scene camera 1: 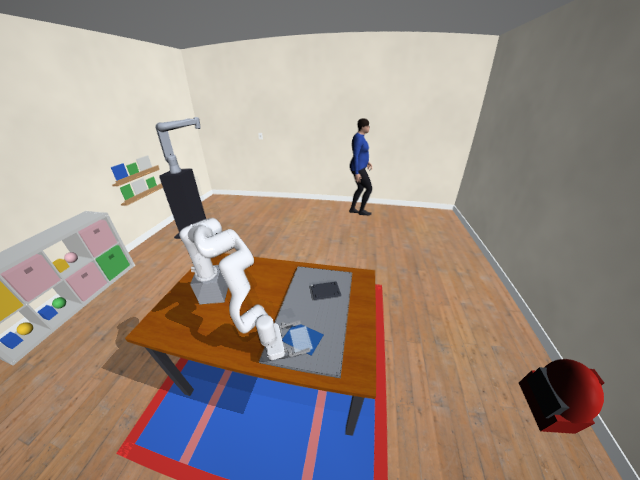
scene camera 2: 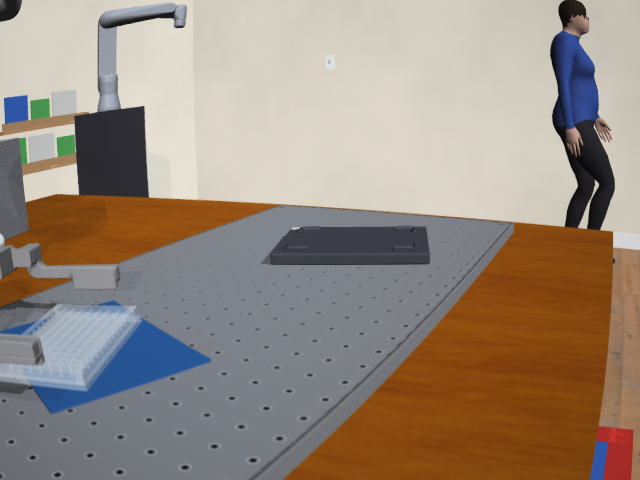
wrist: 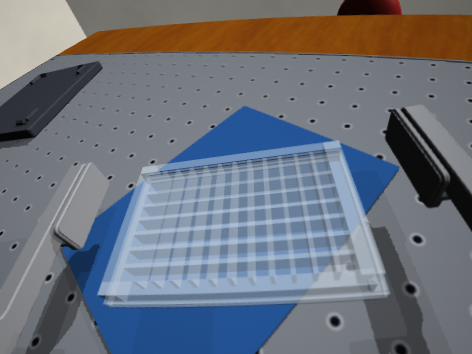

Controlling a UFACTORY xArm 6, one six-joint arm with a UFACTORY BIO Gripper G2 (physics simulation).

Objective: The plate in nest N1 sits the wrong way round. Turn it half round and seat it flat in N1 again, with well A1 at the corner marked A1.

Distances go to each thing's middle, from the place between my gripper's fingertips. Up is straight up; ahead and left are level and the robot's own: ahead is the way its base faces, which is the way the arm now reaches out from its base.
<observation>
Right now my hand is 20 mm past the flat blue square (wrist: 88, 264), 10 mm to the right of it and 40 mm above it. Also, from my hand: clear well plate (wrist: 284, 226): 20 mm behind, 30 mm below.
</observation>
